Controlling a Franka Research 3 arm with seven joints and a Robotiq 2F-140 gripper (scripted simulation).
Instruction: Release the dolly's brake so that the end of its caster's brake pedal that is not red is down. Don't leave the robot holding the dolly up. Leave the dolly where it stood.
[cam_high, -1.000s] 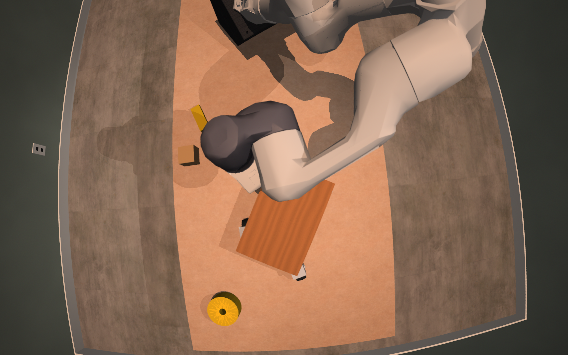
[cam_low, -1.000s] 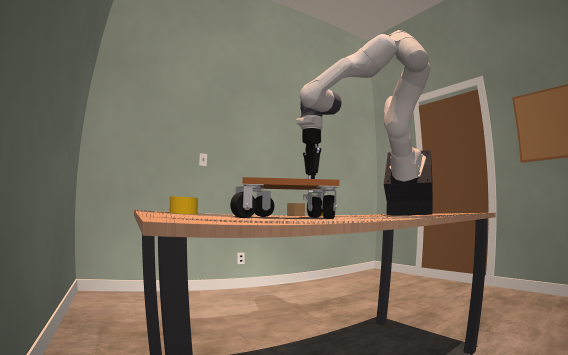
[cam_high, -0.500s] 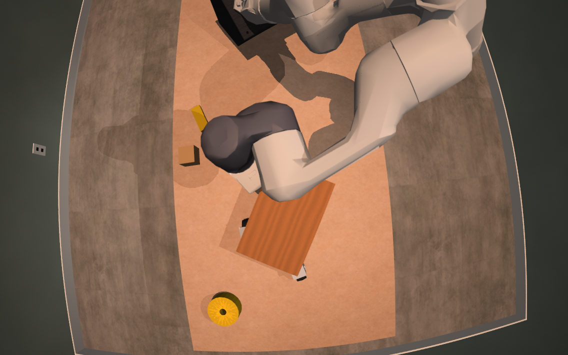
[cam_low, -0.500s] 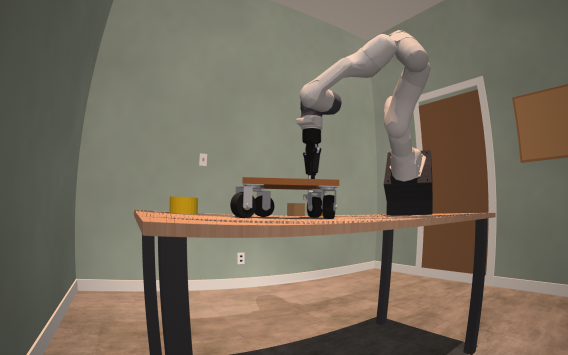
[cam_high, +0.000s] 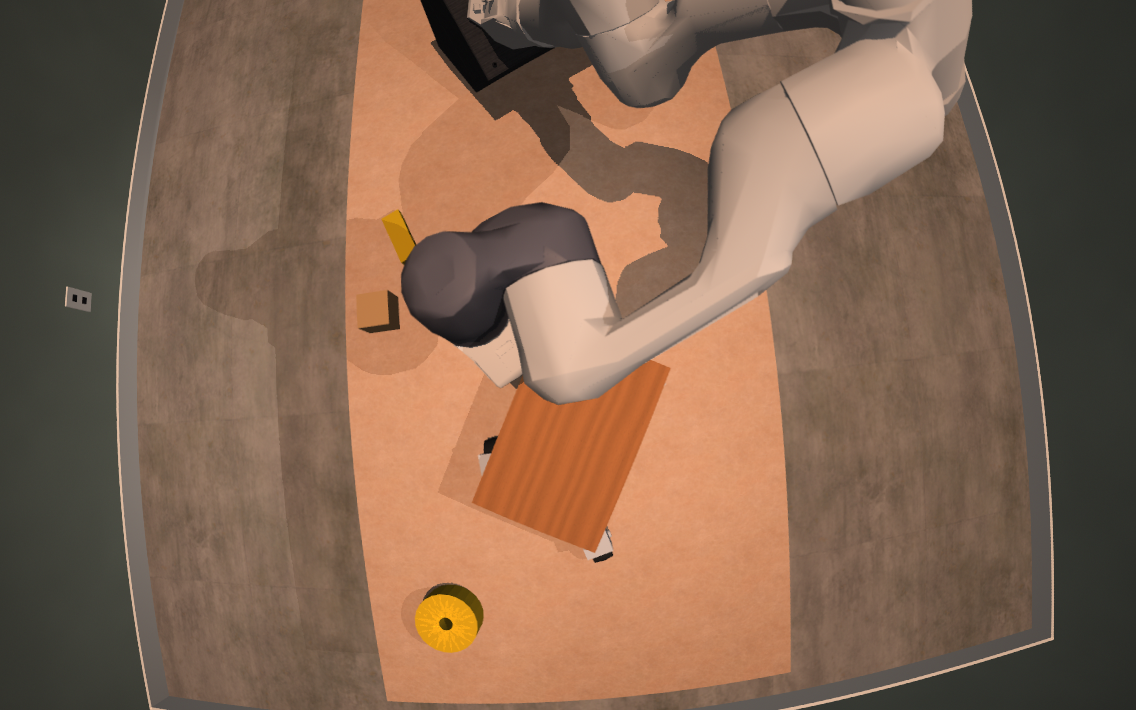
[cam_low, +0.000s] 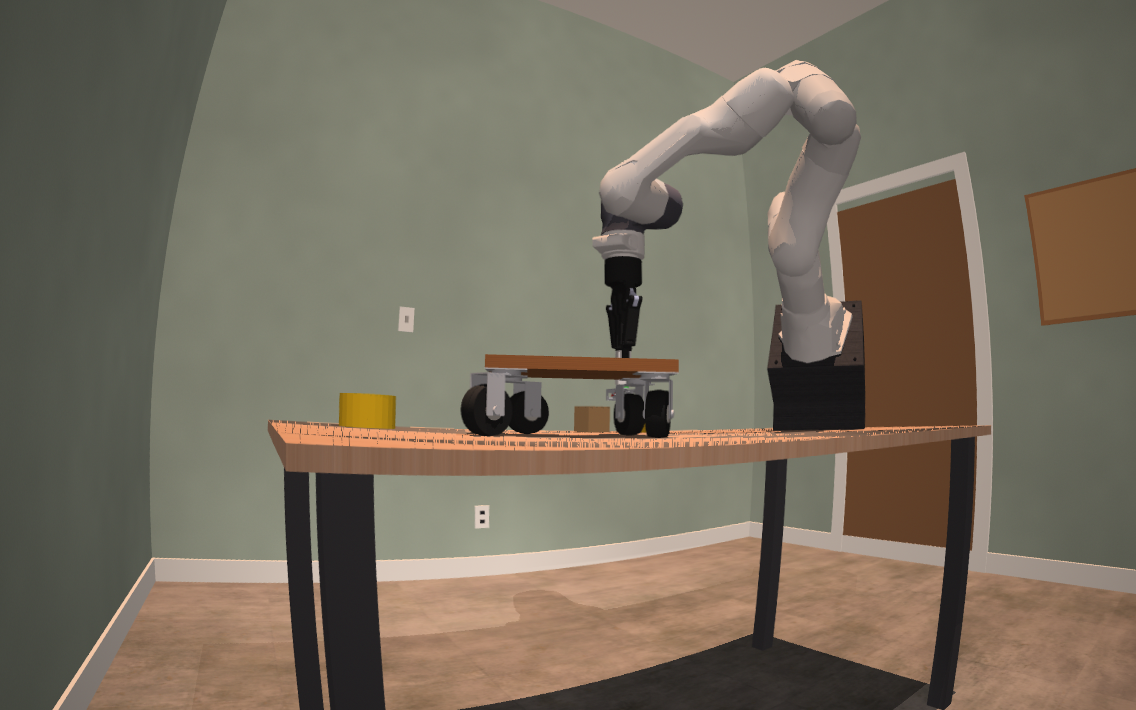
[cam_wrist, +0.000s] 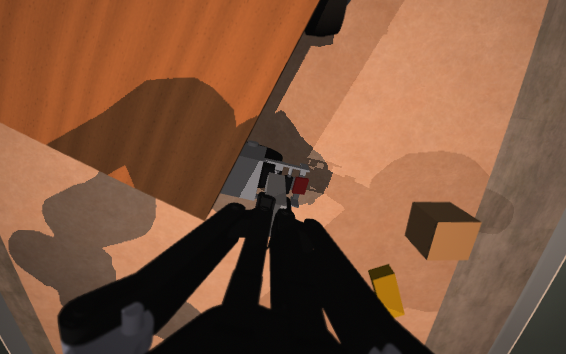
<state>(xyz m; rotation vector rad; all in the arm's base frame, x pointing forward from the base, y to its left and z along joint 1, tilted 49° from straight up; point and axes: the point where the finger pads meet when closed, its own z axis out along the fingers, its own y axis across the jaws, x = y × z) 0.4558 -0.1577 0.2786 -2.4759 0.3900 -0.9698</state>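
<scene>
My hand is 50 mm above the brake pedal and 10 mm to the left of it. Round my hand: brown cube: 250 mm to the right, 100 mm below, 70 mm behind; yellow spool: 470 mm ahead, 130 mm to the right, 100 mm below.
</scene>
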